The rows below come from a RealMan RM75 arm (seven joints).
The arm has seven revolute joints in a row. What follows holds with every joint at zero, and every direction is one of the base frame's. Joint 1 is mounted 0.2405 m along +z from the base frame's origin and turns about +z. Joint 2 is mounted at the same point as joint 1 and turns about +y. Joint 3 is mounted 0.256 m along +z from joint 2 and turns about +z. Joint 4 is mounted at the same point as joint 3 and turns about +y. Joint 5 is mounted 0.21 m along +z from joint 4 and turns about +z. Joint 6 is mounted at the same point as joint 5 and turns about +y. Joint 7 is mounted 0.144 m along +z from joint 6 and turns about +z. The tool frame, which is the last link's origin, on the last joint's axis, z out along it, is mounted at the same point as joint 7; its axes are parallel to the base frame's.
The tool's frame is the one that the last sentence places.
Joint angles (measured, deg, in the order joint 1, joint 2, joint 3, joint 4, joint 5, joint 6, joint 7), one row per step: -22.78, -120.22, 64.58, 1.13, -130.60, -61.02, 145.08; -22.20, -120.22, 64.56, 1.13, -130.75, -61.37, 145.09; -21.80, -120.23, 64.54, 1.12, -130.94, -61.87, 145.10; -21.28, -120.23, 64.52, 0.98, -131.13, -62.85, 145.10; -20.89, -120.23, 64.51, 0.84, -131.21, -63.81, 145.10; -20.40, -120.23, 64.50, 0.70, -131.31, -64.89, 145.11; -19.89, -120.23, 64.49, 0.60, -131.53, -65.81, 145.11; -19.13, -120.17, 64.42, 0.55, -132.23, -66.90, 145.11; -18.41, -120.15, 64.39, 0.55, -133.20, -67.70, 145.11; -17.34, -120.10, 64.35, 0.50, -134.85, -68.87, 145.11; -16.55, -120.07, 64.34, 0.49, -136.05, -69.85, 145.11; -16.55, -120.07, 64.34, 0.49, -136.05, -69.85, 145.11; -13.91, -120.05, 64.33, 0.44, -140.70, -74.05, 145.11; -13.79, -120.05, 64.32, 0.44, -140.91, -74.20, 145.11; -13.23, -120.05, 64.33, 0.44, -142.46, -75.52, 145.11; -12.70, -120.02, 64.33, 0.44, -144.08, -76.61, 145.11
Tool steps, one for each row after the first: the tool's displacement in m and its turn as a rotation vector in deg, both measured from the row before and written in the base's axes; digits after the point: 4 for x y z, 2 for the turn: -0.0021, -0.0034, 0.0005, 0.23, -0.24, 0.38; -0.0008, -0.0022, 0.0006, 0.29, -0.34, 0.11; -0.0005, -0.0034, 0.0007, 0.35, -0.63, -0.05; 0.0002, -0.0027, 0.0005, 0.26, -0.57, -0.22; 0.0000, -0.0033, 0.0007, 0.32, -0.63, -0.21; -0.0005, -0.0032, 0.0009, 0.40, -0.58, -0.03; -0.0018, -0.0038, 0.0026, 0.95, -0.75, 0.31; -0.0022, -0.0033, 0.0027, 1.08, -0.67, 0.57; -0.0036, -0.0049, 0.0045, 1.77, -0.98, 1.00; -0.0023, -0.0037, 0.0034, 1.35, -0.73, 0.60; 0.0000, 0.0000, 0.0000, 0.00, 0.00, 0.00; -0.0059, -0.0124, 0.0135, 5.50, -2.73, 1.49; -0.0004, -0.0006, 0.0006, 0.25, -0.10, 0.10; -0.0008, -0.0023, 0.0046, 1.85, -0.75, 0.21; -0.0015, -0.0022, 0.0048, 1.84, -0.62, 0.41
